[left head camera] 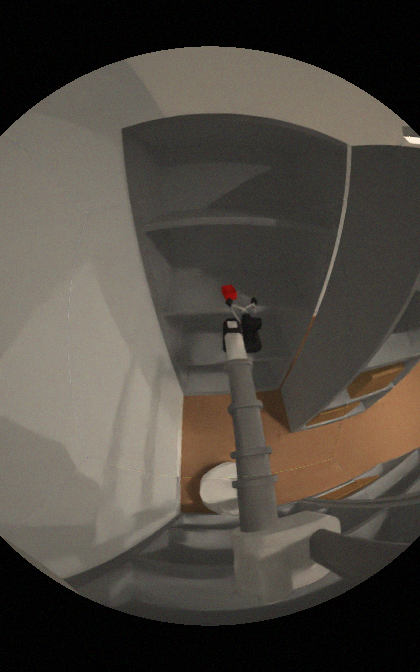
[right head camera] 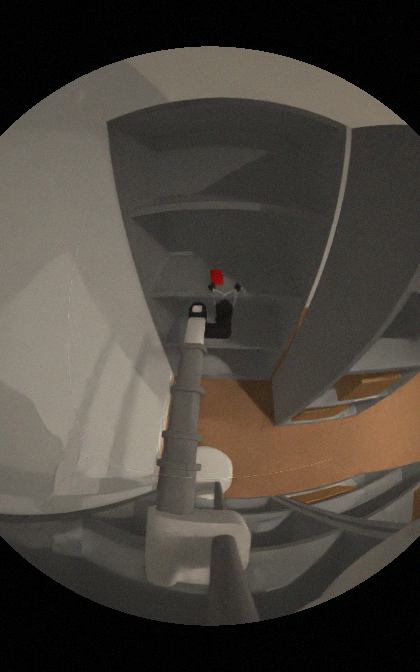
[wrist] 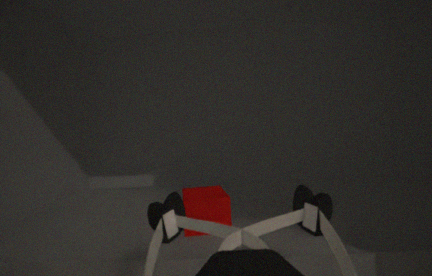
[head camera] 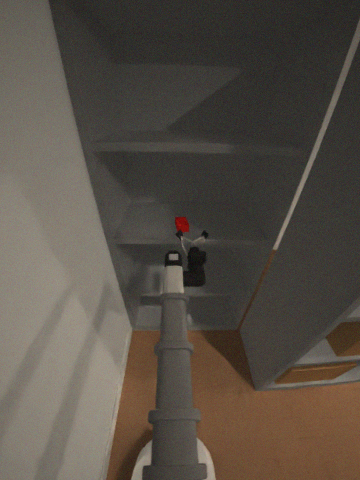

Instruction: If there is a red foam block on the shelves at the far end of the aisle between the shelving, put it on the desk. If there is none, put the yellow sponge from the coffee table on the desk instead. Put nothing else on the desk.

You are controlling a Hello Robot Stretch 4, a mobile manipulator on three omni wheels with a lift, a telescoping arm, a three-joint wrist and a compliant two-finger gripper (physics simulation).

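Frame: origin at the robot's base, x ahead, y up, z right, level; millimetres.
Where they show: gripper, between the fingertips: [wrist: 237, 204] [head camera: 191, 231].
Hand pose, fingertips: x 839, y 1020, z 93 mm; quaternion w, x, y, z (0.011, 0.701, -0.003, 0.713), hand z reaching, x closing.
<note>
After its pixels a point has its place.
A red foam block [head camera: 182, 223] @[z 51, x 938, y 1009 mm] [left head camera: 229, 292] [right head camera: 216, 276] [wrist: 207, 207] @[z 57, x 921, y 998 mm] sits on a middle shelf [head camera: 145, 242] @[z -147, x 856, y 941 mm] [left head camera: 187, 314] [right head camera: 172, 294] of the grey shelving. My gripper [head camera: 192, 234] @[z 93, x 839, y 1020 mm] [left head camera: 242, 302] [right head camera: 225, 287] [wrist: 237, 204] @[z 93, x 839, y 1020 mm] is open, at the front of that shelf. In the wrist view the block shows between the two fingertips, close beside the left one, and a finger strip crosses in front of its lower part. In the head view the block lies beyond the left fingertip. Whether the fingertip touches it I cannot tell. The desk, the coffee table and the yellow sponge do not show.
A pale wall [head camera: 45, 250] @[z -374, x 493, y 1192 mm] [left head camera: 90, 350] runs along the left. A tall grey shelving side panel [head camera: 305, 250] @[z 581, x 663, y 1044 mm] [left head camera: 360, 280] stands on the right, with brown boxes [head camera: 320, 372] @[z 928, x 401, y 248 mm] [right head camera: 367, 385] on shelves beyond it. Another shelf board [head camera: 165, 147] @[z -30, x 854, y 1403 mm] runs above the block's shelf.
</note>
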